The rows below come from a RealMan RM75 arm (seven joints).
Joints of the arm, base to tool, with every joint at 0 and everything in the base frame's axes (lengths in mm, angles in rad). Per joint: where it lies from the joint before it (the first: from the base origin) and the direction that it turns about. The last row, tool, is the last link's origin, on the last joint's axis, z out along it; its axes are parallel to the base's.
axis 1: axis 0 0 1 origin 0.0 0.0 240.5
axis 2: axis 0 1 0 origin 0.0 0.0 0.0
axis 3: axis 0 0 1 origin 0.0 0.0 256.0
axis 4: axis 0 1 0 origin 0.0 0.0 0.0
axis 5: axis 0 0 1 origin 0.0 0.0 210.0
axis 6: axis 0 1 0 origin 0.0 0.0 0.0
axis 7: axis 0 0 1 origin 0.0 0.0 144.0
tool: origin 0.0 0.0 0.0
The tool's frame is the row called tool.
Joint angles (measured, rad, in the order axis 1, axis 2, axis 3, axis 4, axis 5, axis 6, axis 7), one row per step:
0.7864 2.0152 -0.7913 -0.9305 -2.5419 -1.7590 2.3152
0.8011 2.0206 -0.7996 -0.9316 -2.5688 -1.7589 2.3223
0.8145 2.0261 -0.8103 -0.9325 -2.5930 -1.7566 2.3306
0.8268 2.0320 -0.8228 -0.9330 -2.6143 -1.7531 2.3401
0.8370 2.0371 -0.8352 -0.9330 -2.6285 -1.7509 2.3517
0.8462 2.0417 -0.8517 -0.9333 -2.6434 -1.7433 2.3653
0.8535 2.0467 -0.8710 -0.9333 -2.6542 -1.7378 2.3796
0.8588 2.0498 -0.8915 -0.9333 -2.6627 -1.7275 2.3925
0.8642 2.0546 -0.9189 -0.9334 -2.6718 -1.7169 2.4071
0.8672 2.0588 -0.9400 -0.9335 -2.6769 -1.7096 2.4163
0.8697 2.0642 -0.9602 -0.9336 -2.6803 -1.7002 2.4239
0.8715 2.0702 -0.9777 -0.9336 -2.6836 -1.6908 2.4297
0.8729 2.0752 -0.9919 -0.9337 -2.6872 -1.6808 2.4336
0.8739 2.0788 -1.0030 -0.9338 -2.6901 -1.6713 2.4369
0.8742 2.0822 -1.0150 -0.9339 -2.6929 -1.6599 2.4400
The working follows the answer.
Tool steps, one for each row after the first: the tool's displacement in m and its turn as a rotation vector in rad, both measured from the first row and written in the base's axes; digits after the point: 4 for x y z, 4 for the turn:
-0.0029 0.0015 -0.0024 -0.0109 -0.0274 0.0053
-0.0057 0.0030 -0.0049 -0.0202 -0.0542 0.0104
-0.0086 0.0043 -0.0079 -0.0287 -0.0794 0.0150
-0.0115 0.0052 -0.0107 -0.0365 -0.0980 0.0168
-0.0140 0.0066 -0.0135 -0.0400 -0.1213 0.0189
-0.0165 0.0072 -0.0169 -0.0467 -0.1419 0.0205
-0.0182 0.0083 -0.0196 -0.0478 -0.1629 0.0237
-0.0204 0.0090 -0.0236 -0.0526 -0.1879 0.0295
-0.0220 0.0091 -0.0269 -0.0576 -0.2048 0.0353
-0.0237 0.0091 -0.0307 -0.0612 -0.2188 0.0430
-0.0253 0.0090 -0.0346 -0.0642 -0.2303 0.0506
-0.0265 0.0092 -0.0377 -0.0644 -0.2404 0.0582
-0.0273 0.0096 -0.0400 -0.0626 -0.2486 0.0644
-0.0279 0.0102 -0.0423 -0.0594 -0.2573 0.0712

Tool pose at each row, in the base's axes (x y z in m, rotation vector in rad; rounded; the steps above come from the unrounded poses):
0.2134 0.3709 0.0408 -2.7185 1.3574 -0.1495
0.2105 0.3724 0.0384 -2.7184 1.3460 -0.1935
0.2077 0.3739 0.0358 -2.7164 1.3344 -0.2355
0.2049 0.3752 0.0329 -2.7138 1.3235 -0.2746
0.2019 0.3761 0.0301 -2.7118 1.3178 -0.3048
0.1994 0.3775 0.0273 -2.7040 1.3092 -0.3377
0.1970 0.3781 0.0239 -2.6994 1.3027 -0.3694
0.1952 0.3792 0.0212 -2.6910 1.2923 -0.3969
0.1931 0.3799 0.0172 -2.6845 1.2780 -0.4322
0.1915 0.3799 0.0139 -2.6824 1.2661 -0.4572
0.1897 0.3800 0.0100 -2.6818 1.2521 -0.4770
0.1881 0.3799 0.0062 -2.6820 1.2388 -0.4932
0.1870 0.3801 0.0031 -2.6808 1.2253 -0.5054
0.1861 0.3805 0.0008 -2.6783 1.2139 -0.5137
0.1855 0.3811 -0.0015 -2.6747 1.2011 -0.5214

